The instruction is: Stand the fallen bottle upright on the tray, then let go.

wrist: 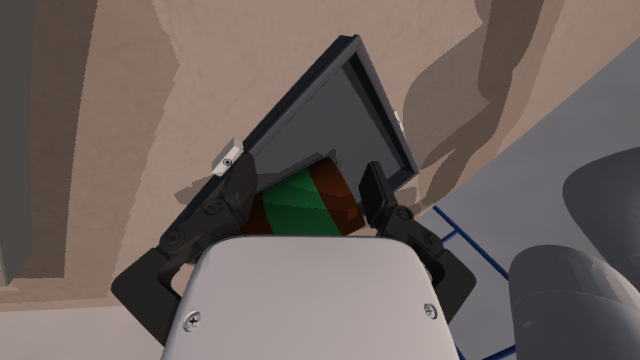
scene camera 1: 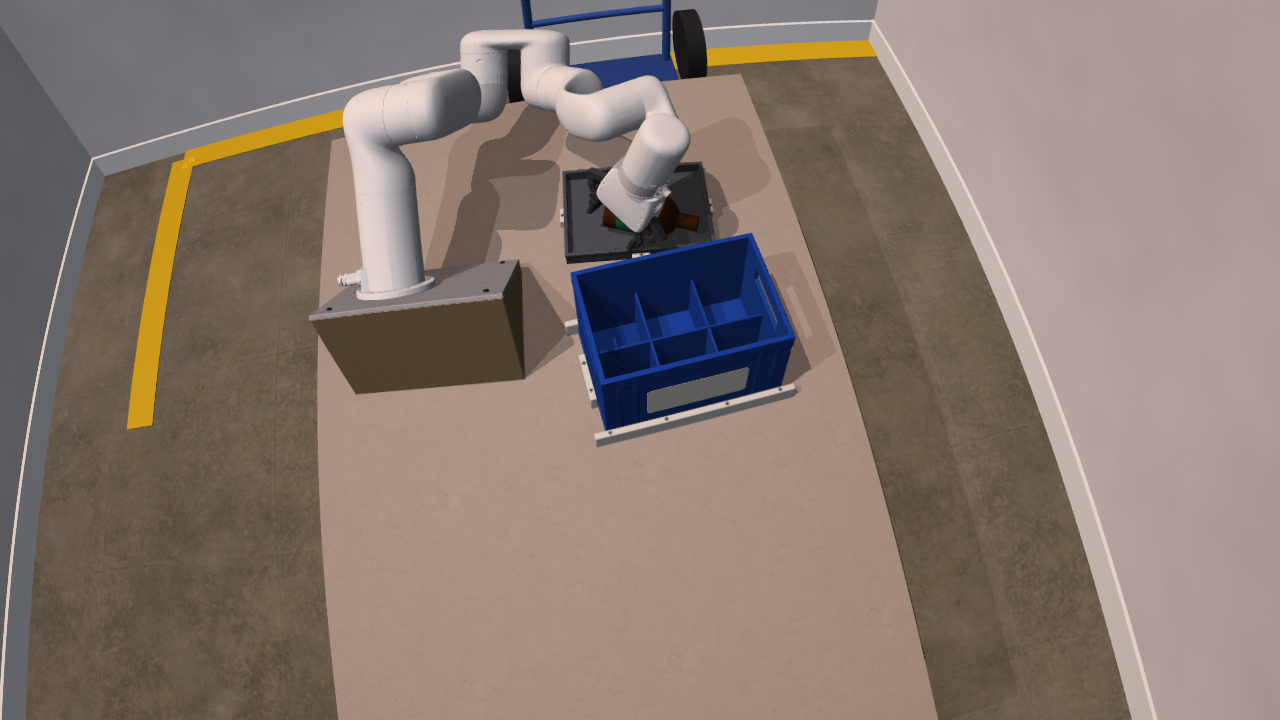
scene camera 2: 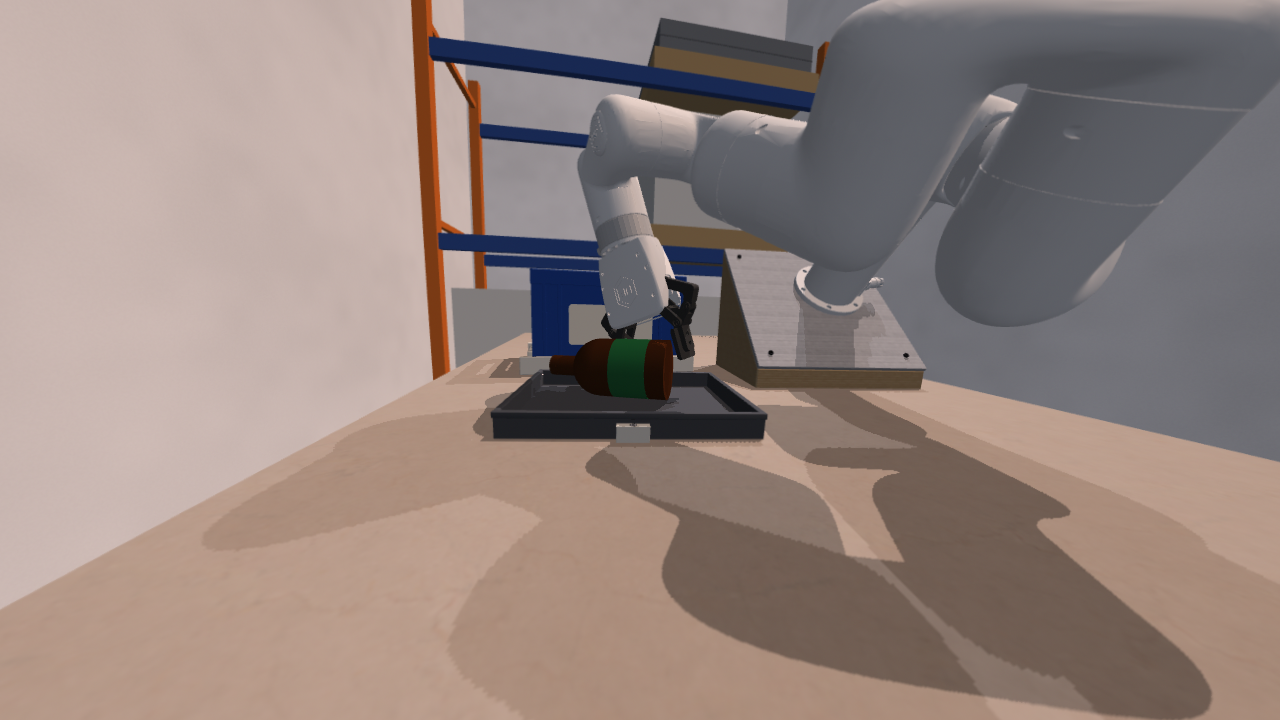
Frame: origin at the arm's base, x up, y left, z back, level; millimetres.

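Where they show: gripper, fingertip midpoint: (wrist: 311,170) (scene camera 1: 613,227); arm's base, link origin: (scene camera 1: 396,290) (scene camera 2: 826,291).
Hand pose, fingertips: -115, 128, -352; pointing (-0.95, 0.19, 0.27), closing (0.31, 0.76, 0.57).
Observation:
Each offset is from my fingertips to the top centre of the thing, as dx, dy, dz.
The brown bottle with a green label @[+38, +14, -71] (scene camera 1: 669,217) (scene camera 2: 626,368) (wrist: 295,200) lies on its side on the dark tray @[-18, +52, -50] (scene camera 1: 608,258) (scene camera 2: 554,427) (wrist: 320,120). Its neck points right in scene camera 1 and left in scene camera 2; in the wrist view the neck is hidden. My gripper (scene camera 1: 617,216) (scene camera 2: 653,342) (wrist: 311,170) is open and low over the bottle. In the wrist view, one finger overlaps the bottle's left part and the other stands just right of its base. In scene camera 2, one fingertip is partly hidden behind the bottle. Contact cannot be told.
A blue crate with compartments @[+132, -252, -55] (scene camera 1: 693,376) (scene camera 2: 548,308) stands beside the tray, with pale rails @[-13, -350, -62] (scene camera 1: 693,416) along its foot. The arm's slanted base block (scene camera 1: 429,344) (scene camera 2: 823,326) stands to one side. A blue trolley (scene camera 1: 626,71) is behind the table, and a shelf rack (scene camera 2: 429,197) shows in scene camera 2.

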